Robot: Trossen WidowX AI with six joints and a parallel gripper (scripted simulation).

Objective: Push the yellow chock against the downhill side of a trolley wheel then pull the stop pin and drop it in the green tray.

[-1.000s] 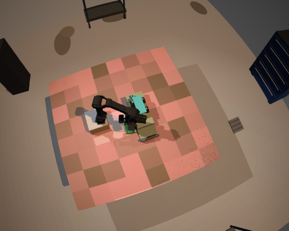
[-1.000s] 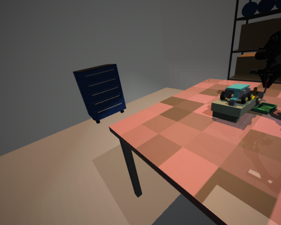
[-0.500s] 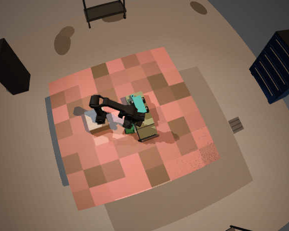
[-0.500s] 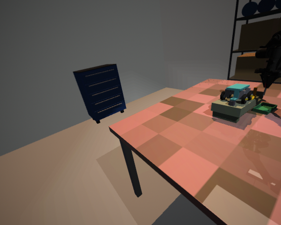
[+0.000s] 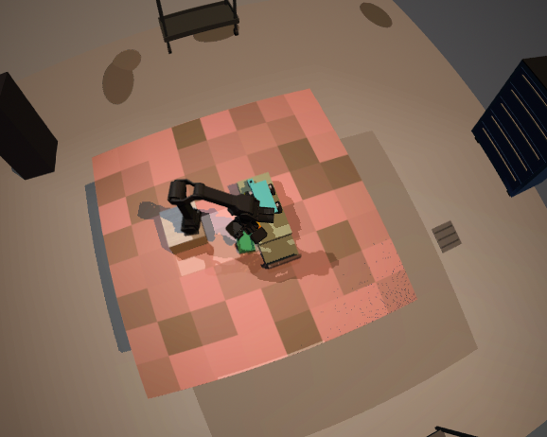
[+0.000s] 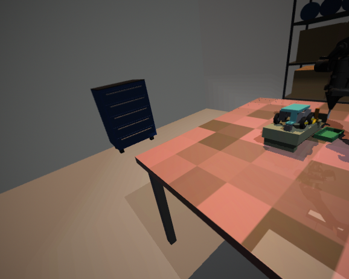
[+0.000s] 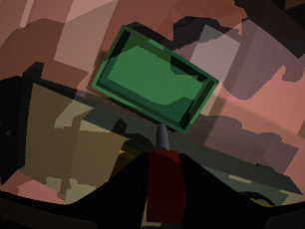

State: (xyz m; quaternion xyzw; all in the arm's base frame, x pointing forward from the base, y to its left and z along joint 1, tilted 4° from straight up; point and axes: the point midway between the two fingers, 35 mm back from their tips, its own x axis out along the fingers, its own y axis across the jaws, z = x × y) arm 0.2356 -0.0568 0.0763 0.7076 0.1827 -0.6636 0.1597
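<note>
The red-headed stop pin lies right at my gripper tip. Round my gripper tip: teal trolley (110 mm to the left, 90 mm ahead, 20 mm below); then green tray (140 mm below, 20 mm behind); then olive ramp (110 mm to the left, 90 mm below, 90 mm ahead).
</note>
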